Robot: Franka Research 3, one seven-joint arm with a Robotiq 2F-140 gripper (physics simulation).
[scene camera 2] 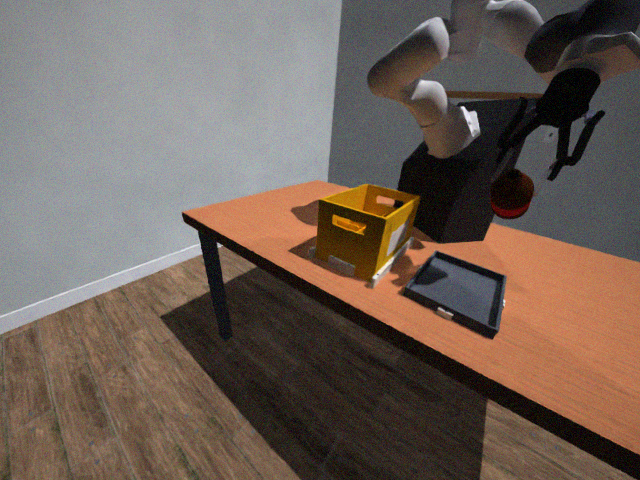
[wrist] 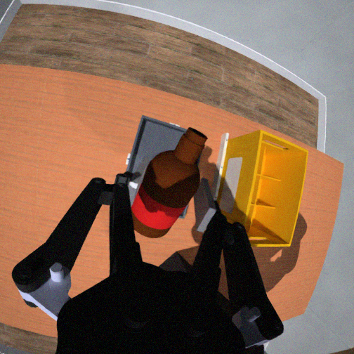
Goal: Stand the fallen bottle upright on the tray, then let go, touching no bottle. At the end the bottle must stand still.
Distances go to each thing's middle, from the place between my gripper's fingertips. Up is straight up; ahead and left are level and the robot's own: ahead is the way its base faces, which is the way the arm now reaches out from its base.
My gripper is now 2 cm above the brown bottle (scene camera 2: pixel 511 193), 1 cm to the right of it and 1 cm past it.
